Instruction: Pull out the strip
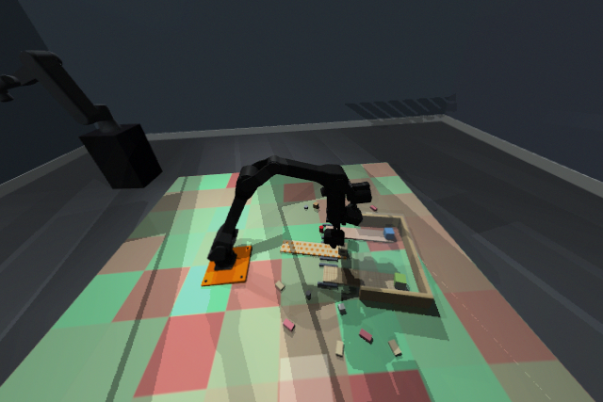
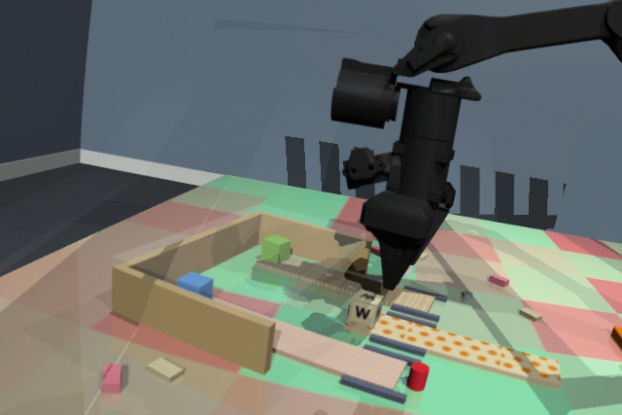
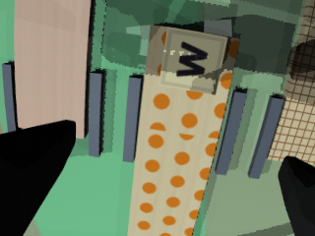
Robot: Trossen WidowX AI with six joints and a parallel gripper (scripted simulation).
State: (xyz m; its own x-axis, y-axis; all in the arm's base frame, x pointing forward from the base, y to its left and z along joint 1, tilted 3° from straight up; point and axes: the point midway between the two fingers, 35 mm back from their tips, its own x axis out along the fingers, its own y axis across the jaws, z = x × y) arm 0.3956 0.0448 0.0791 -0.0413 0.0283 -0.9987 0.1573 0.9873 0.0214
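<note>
My gripper tip is now 30 mm short of the labelled cube, 10 mm to the left of it and 50 mm above it. Round my gripper tip: red cylinder 40 mm behind, 100 mm to the left, 60 mm below.
</note>
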